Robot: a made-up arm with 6 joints. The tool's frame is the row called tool.
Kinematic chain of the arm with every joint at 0, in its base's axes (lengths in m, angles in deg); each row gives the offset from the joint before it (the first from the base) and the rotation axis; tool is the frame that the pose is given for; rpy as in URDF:
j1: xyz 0 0 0.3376 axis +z
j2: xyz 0 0 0 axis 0 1 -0.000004
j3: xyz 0.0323 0 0.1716 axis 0 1 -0.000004
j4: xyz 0.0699 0 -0.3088 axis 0 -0.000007 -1
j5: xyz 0 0 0 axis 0 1 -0.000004
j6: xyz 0.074 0 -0.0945 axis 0 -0.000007 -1
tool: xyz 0 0 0 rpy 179.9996 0 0
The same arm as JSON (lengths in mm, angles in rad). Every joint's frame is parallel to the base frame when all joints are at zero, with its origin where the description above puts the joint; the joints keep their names.
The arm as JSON. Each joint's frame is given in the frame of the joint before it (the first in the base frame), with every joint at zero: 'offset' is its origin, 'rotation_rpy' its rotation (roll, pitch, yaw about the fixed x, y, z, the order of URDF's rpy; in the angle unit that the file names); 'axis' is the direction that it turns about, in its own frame. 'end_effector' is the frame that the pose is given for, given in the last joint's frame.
{"length_unit": "mm", "angle_unit": "rad", "chain": [
  {"id": "j1", "offset": [0.0, 0.0, 337.6], "rotation_rpy": [0.0, 0.0, 0.0], "axis": "+z"},
  {"id": "j2", "offset": [0.0, 0.0, 0.0], "rotation_rpy": [0.0, 0.0, 0.0], "axis": "+y"},
  {"id": "j3", "offset": [32.3, 0.0, 171.6], "rotation_rpy": [0.0, 0.0, 0.0], "axis": "+y"},
  {"id": "j4", "offset": [69.9, 0.0, -308.8], "rotation_rpy": [0.0, 0.0, 0.0], "axis": "-z"},
  {"id": "j5", "offset": [0.0, 0.0, 0.0], "rotation_rpy": [0.0, 0.0, 0.0], "axis": "+y"},
  {"id": "j6", "offset": [74.0, 0.0, -94.5], "rotation_rpy": [0.0, 0.0, 0.0], "axis": "-z"}
], "end_effector": {"offset": [0.0, 0.0, 0.0], "rotation_rpy": [3.1416, 0.0, 0.0]}}

